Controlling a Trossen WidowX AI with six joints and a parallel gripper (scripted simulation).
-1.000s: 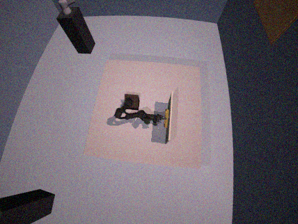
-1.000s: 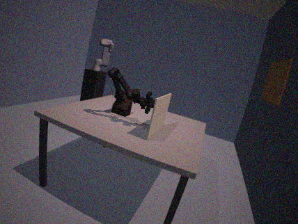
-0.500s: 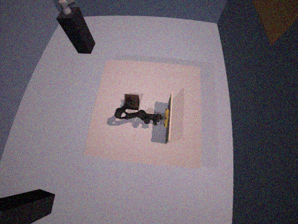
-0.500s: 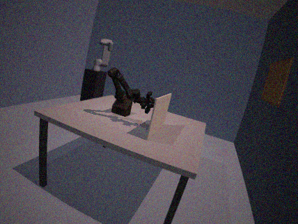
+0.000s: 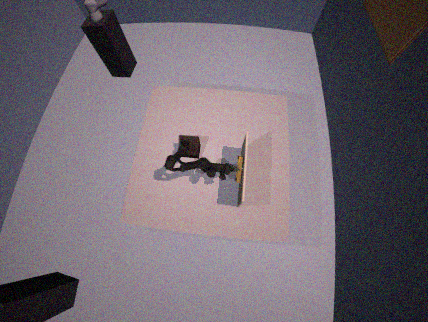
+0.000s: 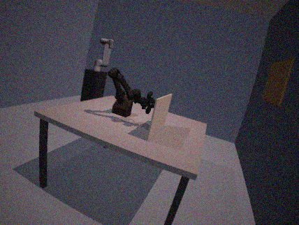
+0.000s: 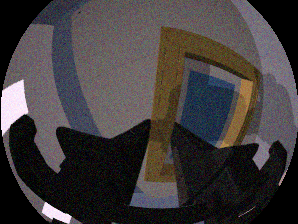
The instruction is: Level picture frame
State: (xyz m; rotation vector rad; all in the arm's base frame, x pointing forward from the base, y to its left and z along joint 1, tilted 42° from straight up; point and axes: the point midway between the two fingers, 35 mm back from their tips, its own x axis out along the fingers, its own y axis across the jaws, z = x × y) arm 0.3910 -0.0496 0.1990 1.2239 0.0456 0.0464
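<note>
Now: gripper tip 10 mm short of the picture frame, 20 mm to the right of it and 50 mm above it. From my gripper tip the other things lie so: upright wall panel: 20 mm ahead, 10 mm to the left, 70 mm below.
</note>
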